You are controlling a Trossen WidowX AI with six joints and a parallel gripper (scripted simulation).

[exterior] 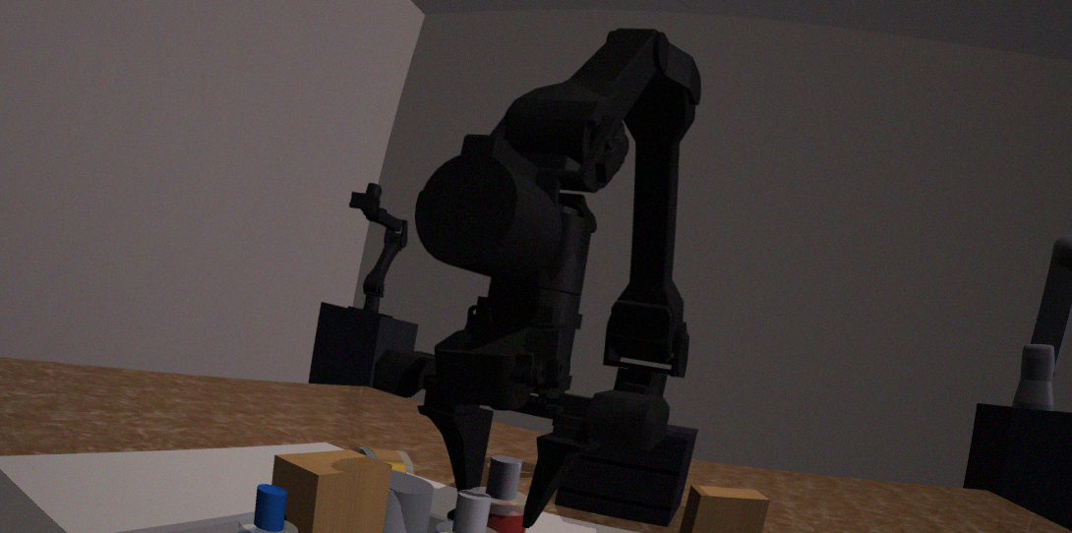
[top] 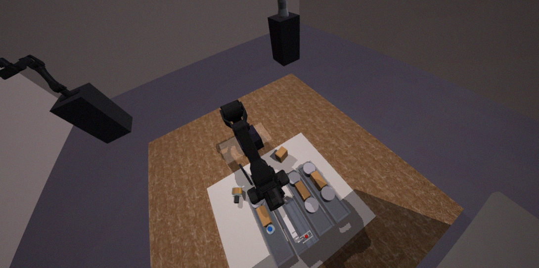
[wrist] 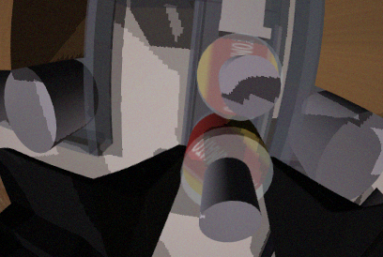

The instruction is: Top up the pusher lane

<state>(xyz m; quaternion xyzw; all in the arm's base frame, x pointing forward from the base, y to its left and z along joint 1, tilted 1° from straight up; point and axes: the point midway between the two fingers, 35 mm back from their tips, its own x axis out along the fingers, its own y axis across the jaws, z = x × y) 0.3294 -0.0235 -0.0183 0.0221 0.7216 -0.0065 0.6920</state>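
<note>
The white mat is 6 cm ahead of my gripper tip, 5 cm below it and 2 cm to the left of it. The rest, counted from my gripper tip: brown cube (15 cm to the left, 13 cm behind, 1 cm below); then black rod (16 cm behind, 8 cm to the right, 4 cm below); then sprung lane (14 cm ahead, 3 cm below, 2 cm to the left).
</note>
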